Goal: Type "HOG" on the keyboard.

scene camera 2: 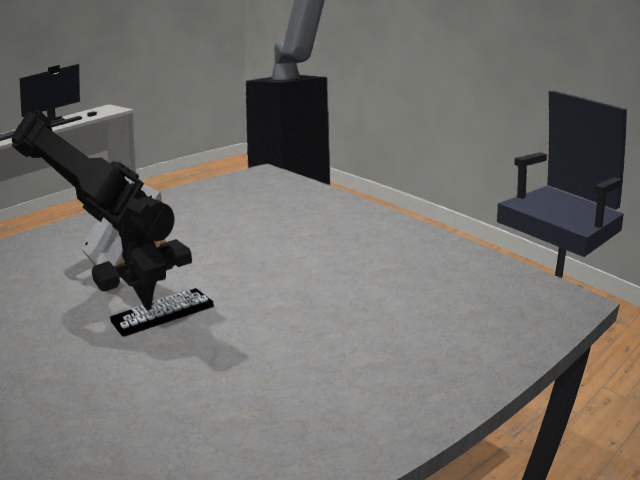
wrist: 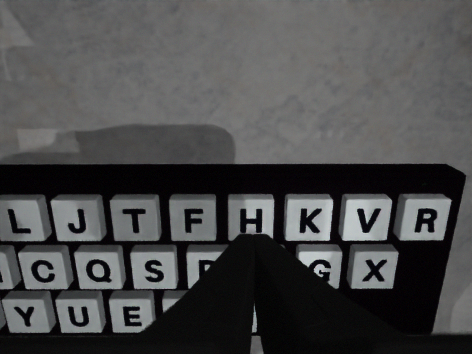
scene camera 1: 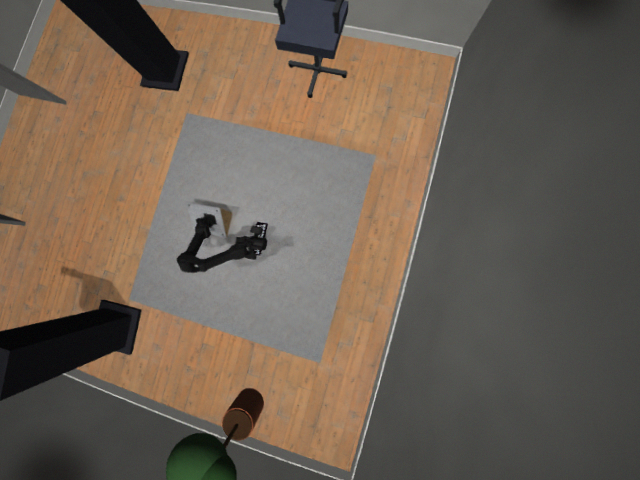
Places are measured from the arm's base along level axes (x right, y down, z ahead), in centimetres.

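Where they show: gripper, between the fingertips: (scene camera 2: 148, 309) (wrist: 252, 247); arm's base, origin of its link: (scene camera 1: 210, 218).
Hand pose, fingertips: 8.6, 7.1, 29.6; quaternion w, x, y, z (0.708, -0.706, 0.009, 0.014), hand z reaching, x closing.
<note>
Each offset is from my fingertips to the centre of the thing, as dx, dy, dz. Level surfaces: height alone.
The black keyboard (scene camera 1: 262, 225) (scene camera 2: 117, 324) (wrist: 414, 305) with white letter keys lies on the grey table. My gripper (scene camera 2: 148, 308) (wrist: 252, 247) is shut and empty, pointing down at the keyboard. In the wrist view its fingertips overlap the lower edge of the H key {+0.0, +1.1, +0.5} (wrist: 251, 215); whether they touch it cannot be told. The G key {+2.3, +1.1, -1.5} (wrist: 322, 267) is right of the fingers in the middle row, its lower left part covered by them. The key between D and G is almost wholly hidden. The O key does not show in the wrist view.
The grey table {dy +2.7} (scene camera 1: 310, 196) (scene camera 2: 361, 330) bears the keyboard. A white board with a wooden side (scene camera 1: 225, 222) (scene camera 2: 103, 245) stands by the arm's base. An office chair (scene camera 1: 312, 33) (scene camera 2: 563, 214) and a black pedestal (scene camera 2: 286, 129) with a grey arm stand beyond the table.
</note>
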